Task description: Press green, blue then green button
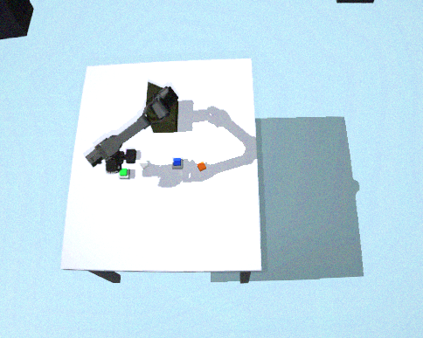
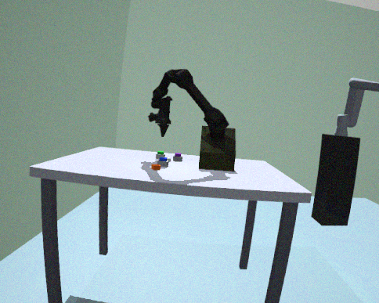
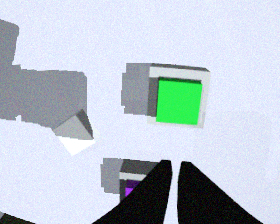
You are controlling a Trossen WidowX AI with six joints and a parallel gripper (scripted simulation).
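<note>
The green button is 90 mm below my gripper tip and 10 mm to the right of it. Also, from my gripper tip: purple button 90 mm below, 90 mm behind, 20 mm to the left; then white block 110 mm below, 90 mm to the left, 40 mm behind; then blue button 250 mm to the left, 90 mm below, 40 mm behind.
</note>
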